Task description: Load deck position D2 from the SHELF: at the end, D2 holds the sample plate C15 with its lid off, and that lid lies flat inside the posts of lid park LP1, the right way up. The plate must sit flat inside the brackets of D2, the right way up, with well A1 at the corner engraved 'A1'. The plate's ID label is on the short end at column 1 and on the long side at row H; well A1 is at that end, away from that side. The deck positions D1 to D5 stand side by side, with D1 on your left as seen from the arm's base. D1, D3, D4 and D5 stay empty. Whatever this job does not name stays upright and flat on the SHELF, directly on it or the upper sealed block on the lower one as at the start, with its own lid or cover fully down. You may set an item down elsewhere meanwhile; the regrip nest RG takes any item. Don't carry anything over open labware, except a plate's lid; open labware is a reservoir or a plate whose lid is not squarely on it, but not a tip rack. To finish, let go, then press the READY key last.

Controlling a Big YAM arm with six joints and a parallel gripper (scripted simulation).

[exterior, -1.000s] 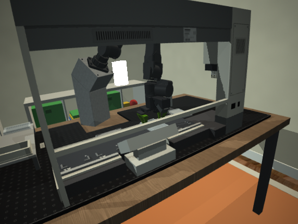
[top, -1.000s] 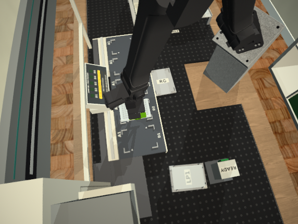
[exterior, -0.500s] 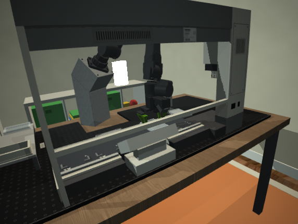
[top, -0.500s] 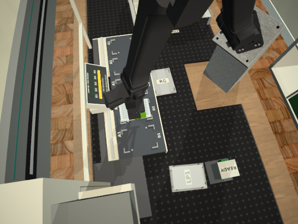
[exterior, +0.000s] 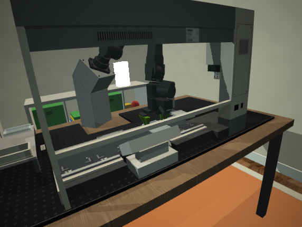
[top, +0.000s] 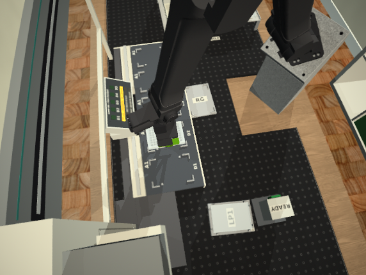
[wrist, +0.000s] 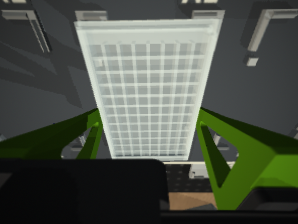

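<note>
Now: the sample plate 10 mm ahead of my hand. The rest, counted from my hand: lid park LP1: 220 mm behind, 270 mm to the left, 60 mm below; then clear plate lid: 220 mm behind, 270 mm to the left, 50 mm below; then regrip nest RG: 120 mm behind, 180 mm to the right, 60 mm below.
</note>
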